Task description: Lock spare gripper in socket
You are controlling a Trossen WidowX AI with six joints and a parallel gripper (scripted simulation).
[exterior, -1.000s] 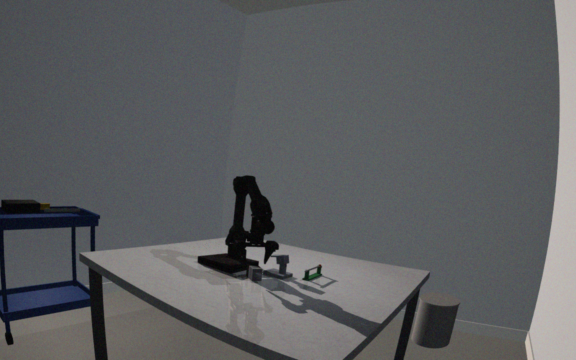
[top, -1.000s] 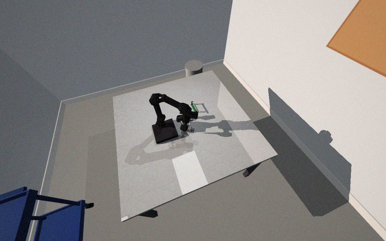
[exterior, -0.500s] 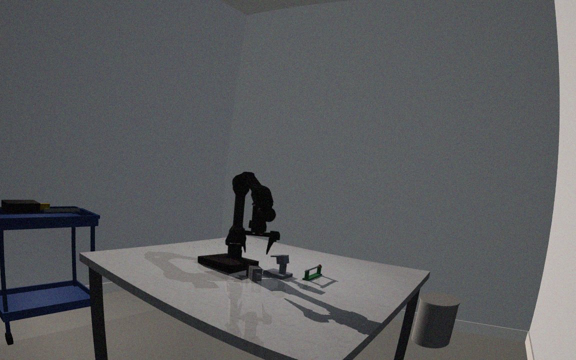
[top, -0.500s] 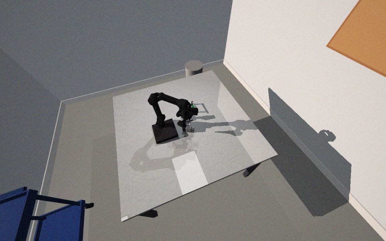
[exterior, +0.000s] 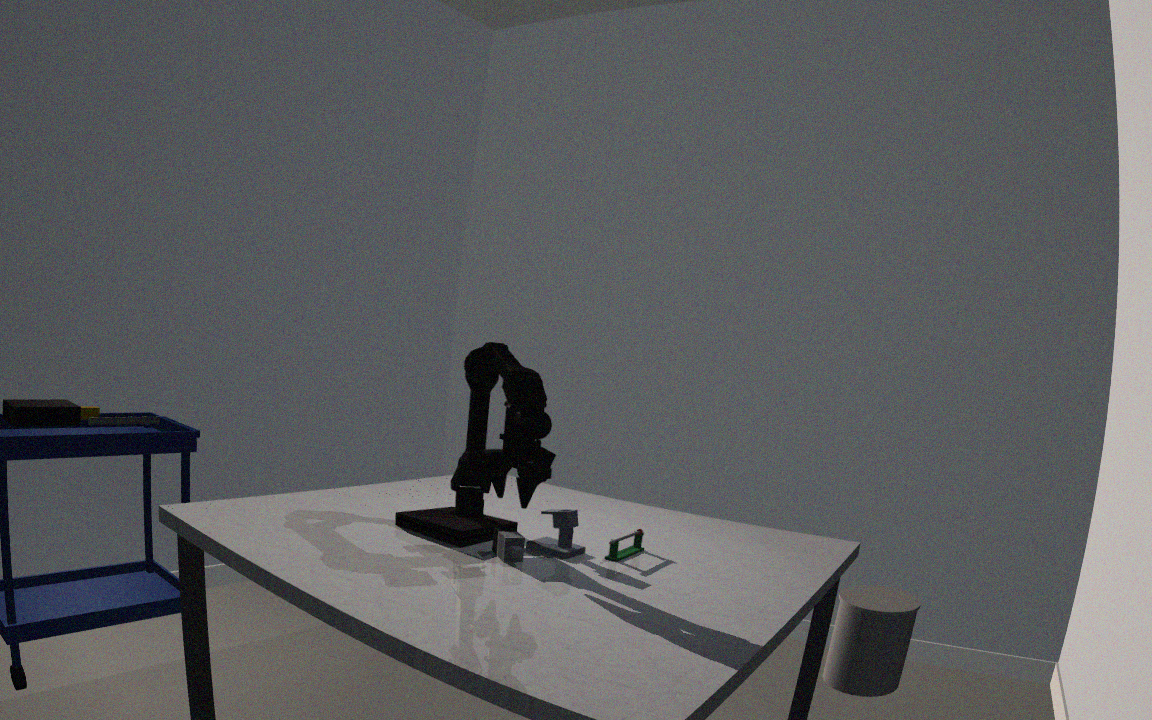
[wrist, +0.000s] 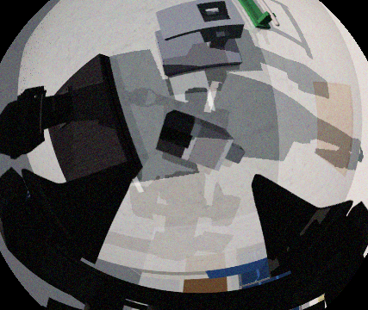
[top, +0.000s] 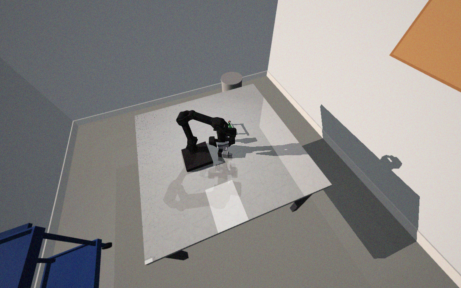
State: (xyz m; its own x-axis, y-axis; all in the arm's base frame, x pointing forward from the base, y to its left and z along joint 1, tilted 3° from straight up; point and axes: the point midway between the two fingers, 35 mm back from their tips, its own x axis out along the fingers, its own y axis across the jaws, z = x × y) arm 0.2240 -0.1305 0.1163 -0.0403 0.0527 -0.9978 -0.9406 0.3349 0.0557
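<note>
My gripper tip is now 100 mm above the spare gripper, 10 mm to the left of it and 10 mm short of it. Round my gripper tip: mount 130 mm to the left, 70 mm below, 40 mm ahead; then green rack 230 mm to the left, 160 mm ahead, 100 mm below.
</note>
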